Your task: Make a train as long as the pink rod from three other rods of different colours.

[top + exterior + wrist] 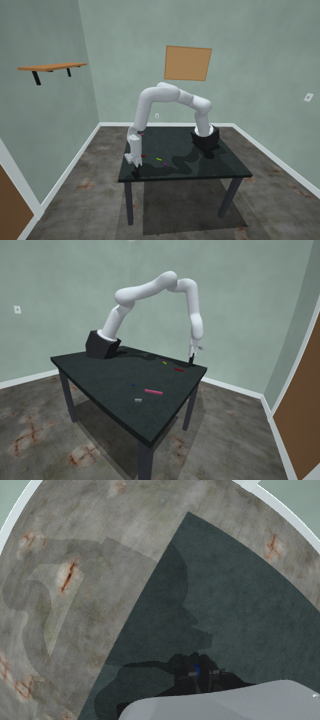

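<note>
Right now the grey rod is 63 cm to the right of my hand, 8 cm behind it and 3 cm below it. The rest, counted from my hand: red rod 17 cm to the right, 5 cm behind, 3 cm below; lime rod 21 cm behind, 10 cm to the right, 3 cm below; short magenta rod 25 cm behind, 3 cm to the right, 3 cm below.
</note>
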